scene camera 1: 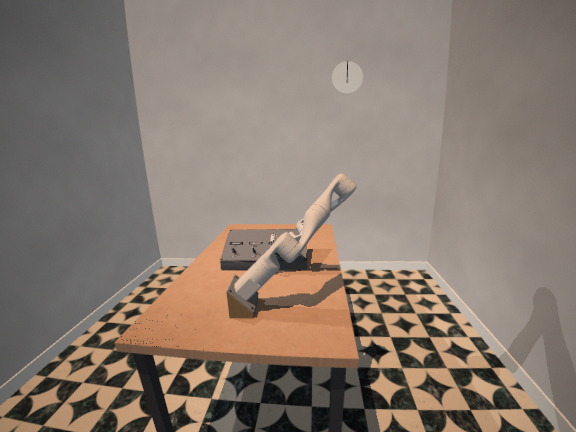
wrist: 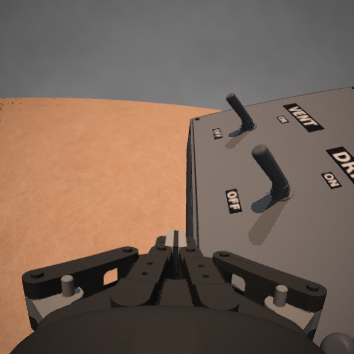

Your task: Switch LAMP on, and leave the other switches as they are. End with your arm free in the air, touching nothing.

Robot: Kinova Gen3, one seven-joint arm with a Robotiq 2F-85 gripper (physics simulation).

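Pixels of known places: gripper, fingertip midpoint: [wrist: 175,241]; arm's base at its link origin: [scene camera 1: 242,290].
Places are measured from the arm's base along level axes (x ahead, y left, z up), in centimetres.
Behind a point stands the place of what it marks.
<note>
The grey switch panel [scene camera 1: 245,236] {x 55.7, y 8.0, z 4.6 cm} [wrist: 315,235] {x 43.8, y -3.8, z 0.2 cm} lies on the table. In the wrist view, the VENT switch [wrist: 240,112] {x 41.7, y 12.5, z 1.7 cm} and the DRIVE switch [wrist: 271,172] {x 41.2, y 0.5, z 1.9 cm} both lean toward their OFF marks. The round tip of another lever [wrist: 337,345] {x 39.5, y -10.8, z 3.6 cm} shows at the bottom right corner; its label and tilt are out of view. The LAMP label does not show in the wrist view, and in the scene view the arm hides that part of the panel. My gripper [wrist: 175,241] {x 34.6, y -1.9, z -3.6 cm} is shut and empty, its fingertips appearing beside the panel's OFF-side edge. I cannot tell its height or any contact.
The wooden table [scene camera 1: 200,305] {x 1.8, y 20.7, z -9.0 cm} [wrist: 95,170] {x 22.9, y 12.8, z -8.9 cm} carries the arm's base block [scene camera 1: 241,306] {x -7.5, y -0.6, z -2.9 cm} in front of the panel. The arm [scene camera 1: 315,217] {x 6.3, y -32.1, z 30.6 cm} rises over the panel's right part. A round clock [scene camera 1: 347,77] hangs on the back wall.
</note>
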